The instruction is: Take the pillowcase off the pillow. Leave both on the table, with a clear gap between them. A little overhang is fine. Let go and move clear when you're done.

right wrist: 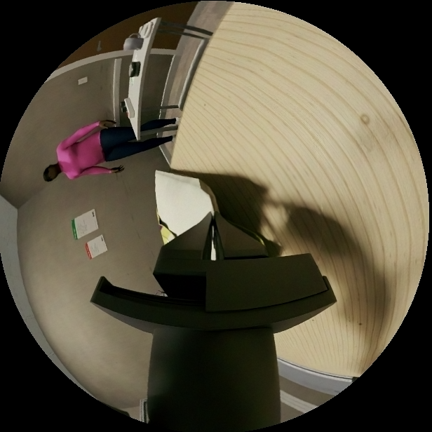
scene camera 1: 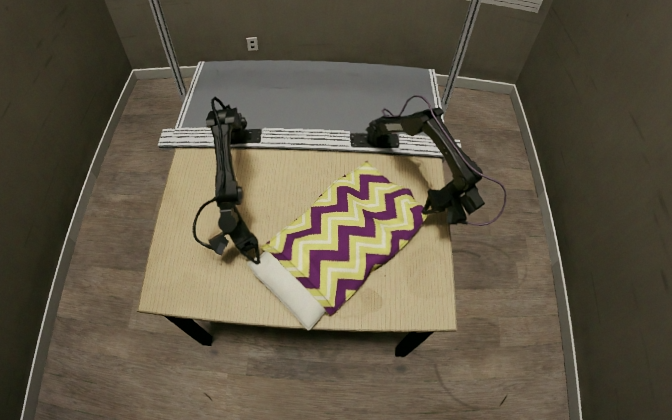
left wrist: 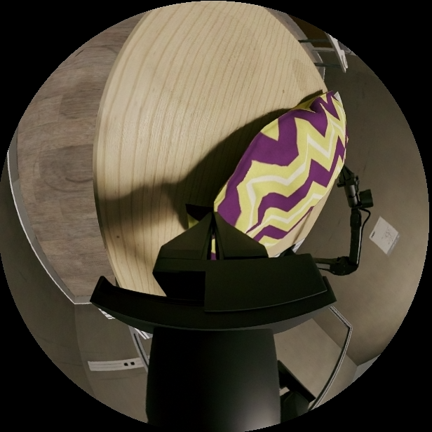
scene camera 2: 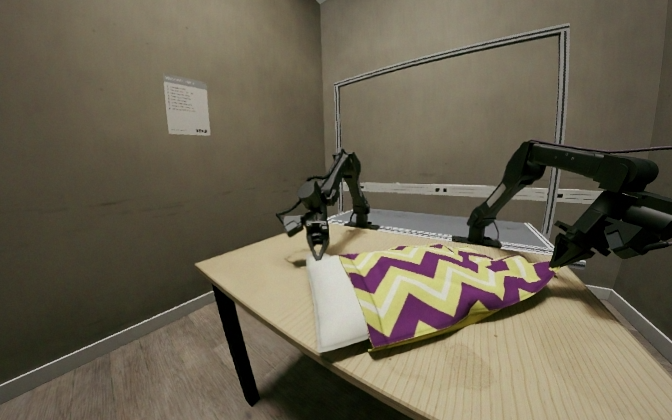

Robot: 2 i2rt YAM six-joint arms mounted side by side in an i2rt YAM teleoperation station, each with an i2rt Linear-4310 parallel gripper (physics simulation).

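Observation:
The white pillow (scene camera 1: 288,290) (scene camera 2: 336,305) (right wrist: 182,200) sticks out of the open end of the pillowcase at the lower left in scene camera 1. The pillowcase (scene camera 1: 345,225) (scene camera 2: 430,290) (left wrist: 280,175), with purple, yellow and white zigzags, covers the rest of it. My right gripper (scene camera 1: 257,257) (scene camera 2: 317,255) (right wrist: 213,216) is shut on the pillow's upper left corner, beside the pillowcase's mouth. My left gripper (scene camera 1: 426,210) (scene camera 2: 554,264) (left wrist: 213,217) is shut on the pillowcase's closed end at the right, slightly raised. The part of the pillow inside the pillowcase is hidden.
The wooden table (scene camera 1: 200,280) (scene camera 2: 270,280) bears both items. The pillow's lower corner reaches the table's front edge. A metal rail (scene camera 1: 305,137) with the arm bases runs along the back, before a grey panel (scene camera 1: 310,95).

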